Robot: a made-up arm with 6 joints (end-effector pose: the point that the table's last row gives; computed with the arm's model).
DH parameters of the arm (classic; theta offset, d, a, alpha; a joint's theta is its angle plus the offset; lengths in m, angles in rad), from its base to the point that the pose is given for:
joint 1: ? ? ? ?
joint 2: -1.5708 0 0.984 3.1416
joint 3: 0 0 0 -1.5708
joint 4: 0 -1.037 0 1.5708
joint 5: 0 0.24 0 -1.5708
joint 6: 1.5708 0 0 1.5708
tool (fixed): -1.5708 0 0 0
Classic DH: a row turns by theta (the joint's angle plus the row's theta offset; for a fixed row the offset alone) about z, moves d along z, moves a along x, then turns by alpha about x.
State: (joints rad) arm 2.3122 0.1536 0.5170 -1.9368 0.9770 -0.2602
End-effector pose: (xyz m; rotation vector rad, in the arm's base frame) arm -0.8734 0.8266 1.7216 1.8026 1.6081 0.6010
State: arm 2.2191 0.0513 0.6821 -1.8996 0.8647 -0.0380
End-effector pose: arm -0.6788 0.7677 2.0009 1.9460 1.4986 0.8915
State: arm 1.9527 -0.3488 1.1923 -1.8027 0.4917 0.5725
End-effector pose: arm -0.0243 -0.0874 2.5444 2.4448 0.3482 1.6197
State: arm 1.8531 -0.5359 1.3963 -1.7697 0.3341 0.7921
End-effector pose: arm 0.1353 -0.6366 2.4892 2.5439 -0.4013 1.6494
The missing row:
joint 1: 0 0.59 0 -1.5708
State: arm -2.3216 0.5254 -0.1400 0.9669 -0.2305 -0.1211
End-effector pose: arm -1.0761 -0.9535 0.9565 0.4942 1.3318 -1.8352
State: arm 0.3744 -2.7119 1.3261 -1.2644 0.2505 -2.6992
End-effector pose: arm -1.1241 -0.5195 -0.9717 1.6161 -0.9198 -2.3803
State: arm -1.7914 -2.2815 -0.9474 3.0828 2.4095 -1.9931
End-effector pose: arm 0.3468 0.4514 0.9595 0.0619 1.4101 -0.8308
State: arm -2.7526 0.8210 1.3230 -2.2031 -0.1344 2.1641
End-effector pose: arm -1.5399 -0.7845 1.5899 -0.7623 -0.1647 -2.5358
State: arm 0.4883 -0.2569 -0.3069 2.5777 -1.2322 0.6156
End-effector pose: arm 0.6044 0.5507 1.6180 -2.6294 0.3320 -1.3530
